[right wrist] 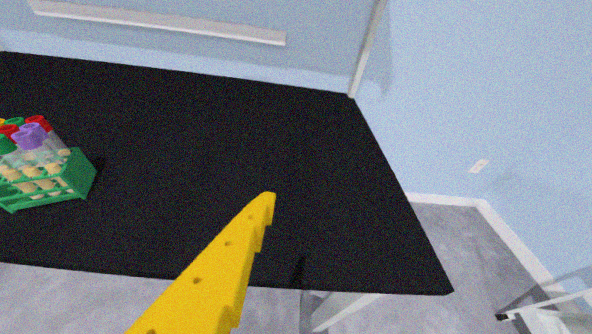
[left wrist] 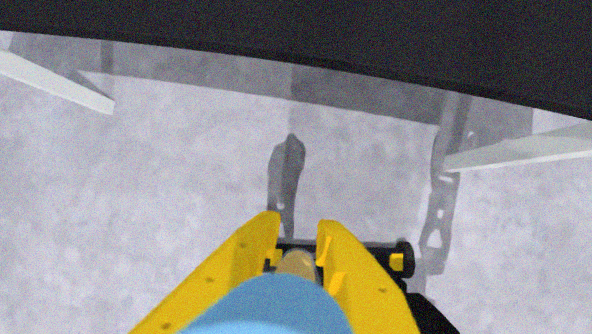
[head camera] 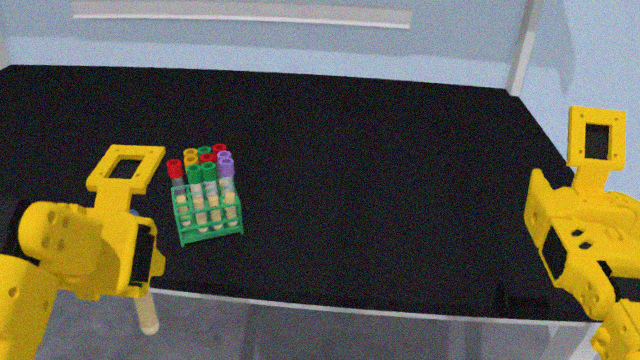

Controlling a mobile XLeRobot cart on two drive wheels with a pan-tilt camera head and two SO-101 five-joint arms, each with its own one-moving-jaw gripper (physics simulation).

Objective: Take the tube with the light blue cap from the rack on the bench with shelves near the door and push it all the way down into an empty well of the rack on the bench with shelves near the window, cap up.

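Places are measured from the left arm's base along level axes (x right, y ahead, z up), in centimetres.
Pixels of known places: left hand, its tool point: [left wrist: 278, 229] [head camera: 138, 265]; right hand, its tool point: [right wrist: 274, 204] [head camera: 538, 173].
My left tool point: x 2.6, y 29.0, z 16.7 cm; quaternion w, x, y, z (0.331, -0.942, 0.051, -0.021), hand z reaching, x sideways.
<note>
For each thing: its top centre in the pictures, then the offset to it from my left tool point. "spot": a spot on its surface instead. Level surfaces: height alone.
- tube with the light blue cap, centre of its top: [head camera: 120, 222] dx +0.4, dy -1.5, dz +5.7 cm
- green rack, centre of its top: [head camera: 204, 195] [right wrist: 31, 164] dx -0.8, dy +25.8, dz -12.2 cm
- black bench top, height of its surface: dz -17.9 cm
- shelf rail, a spot on its surface: [head camera: 240, 12] [right wrist: 165, 23] spot: dx -1.8, dy +87.7, dz -0.9 cm
- upright post, a spot on its surface: [head camera: 522, 60] spot: dx +69.5, dy +76.9, dz -8.1 cm
The tube with the light blue cap [head camera: 148, 317] [left wrist: 280, 307] is held between the jaws of my left gripper [head camera: 150, 265] [left wrist: 300, 220]. In the head view its pale lower end hangs down in front of the bench's front edge, and the gripper hides most of the rest. A green rack [head camera: 212, 232] [right wrist: 81, 172] stands on the black bench top, to the right of my left gripper. It holds several tubes with red, orange, green and purple caps; its empty wells cannot be made out. My right gripper [head camera: 542, 225] [right wrist: 265, 205] is fully open, with one notched jaw showing, at the bench's right side.
The black bench top [head camera: 375, 200] [left wrist: 350, 30] [right wrist: 225, 150] has a pale front edge. A shelf rail [head camera: 240, 12] [right wrist: 160, 21] runs above its back, and an upright post [head camera: 522, 60] [right wrist: 367, 47] stands at the back right corner. White legs [left wrist: 55, 82] show below the bench.
</note>
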